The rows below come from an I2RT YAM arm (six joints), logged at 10 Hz.
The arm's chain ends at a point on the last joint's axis. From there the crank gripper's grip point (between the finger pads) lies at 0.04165 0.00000 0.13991 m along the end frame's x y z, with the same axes.
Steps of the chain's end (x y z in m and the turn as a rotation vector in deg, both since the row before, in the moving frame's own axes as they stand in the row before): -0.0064, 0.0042, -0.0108, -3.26, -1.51, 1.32; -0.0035, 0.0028, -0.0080, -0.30, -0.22, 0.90; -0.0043, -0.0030, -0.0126, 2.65, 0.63, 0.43; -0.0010, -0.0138, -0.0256, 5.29, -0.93, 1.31; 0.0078, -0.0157, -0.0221, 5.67, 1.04, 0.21
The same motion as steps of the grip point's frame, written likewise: -0.0102, 0.0131, -0.0100, -3.26, -1.51, 1.32; -0.0040, 0.0042, -0.0078, -0.30, -0.22, 0.90; -0.0027, -0.0091, -0.0132, 2.65, 0.63, 0.43; -0.0031, -0.0258, -0.0255, 5.29, -0.93, 1.31; 0.0104, -0.0293, -0.0236, 5.67, 1.04, 0.21
